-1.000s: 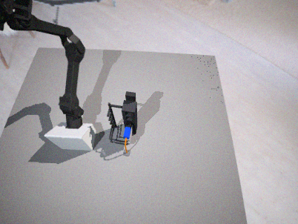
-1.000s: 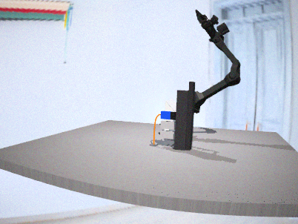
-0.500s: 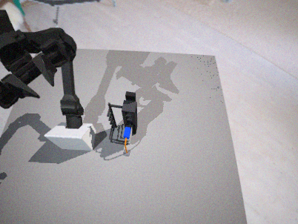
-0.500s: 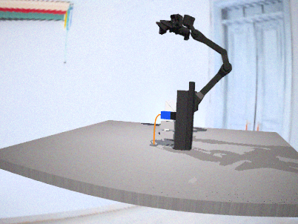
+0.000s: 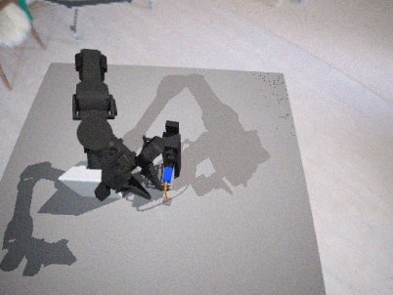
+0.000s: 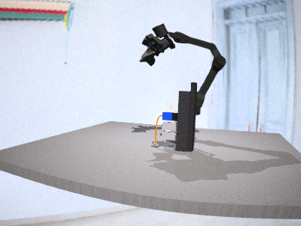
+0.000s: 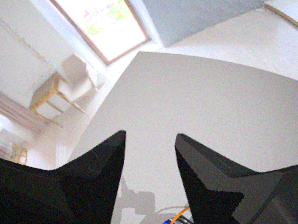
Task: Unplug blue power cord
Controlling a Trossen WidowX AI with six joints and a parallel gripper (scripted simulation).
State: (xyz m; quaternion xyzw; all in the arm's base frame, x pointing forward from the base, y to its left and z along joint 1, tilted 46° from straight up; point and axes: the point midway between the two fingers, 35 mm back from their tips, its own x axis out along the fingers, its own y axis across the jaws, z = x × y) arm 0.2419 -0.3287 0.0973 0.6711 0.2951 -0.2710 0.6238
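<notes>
My gripper tip is now 16 cm to the right of the blue plug and 25 cm above it.
</notes>
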